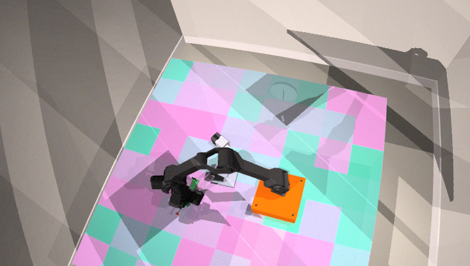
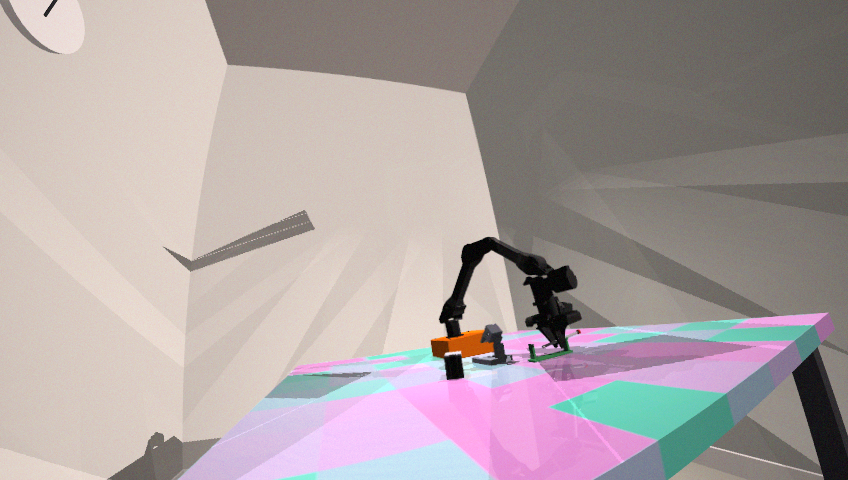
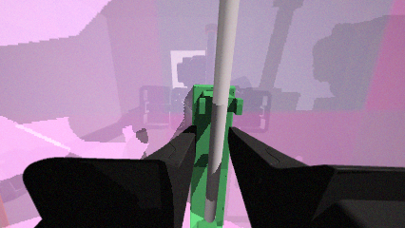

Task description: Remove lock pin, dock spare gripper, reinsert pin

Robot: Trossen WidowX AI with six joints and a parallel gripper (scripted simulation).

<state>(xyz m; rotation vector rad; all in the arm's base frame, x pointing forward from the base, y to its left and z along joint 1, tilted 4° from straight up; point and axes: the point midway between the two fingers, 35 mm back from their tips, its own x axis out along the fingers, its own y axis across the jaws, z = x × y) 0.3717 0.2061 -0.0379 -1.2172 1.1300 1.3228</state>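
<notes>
The green rack lies 4 cm to the right of my gripper tip and 1 cm above it. From my gripper tip the other things lie so: grey mount: 17 cm to the right, 9 cm behind, 4 cm above; spare gripper: 31 cm to the right, 3 cm behind, 1 cm above.
</notes>
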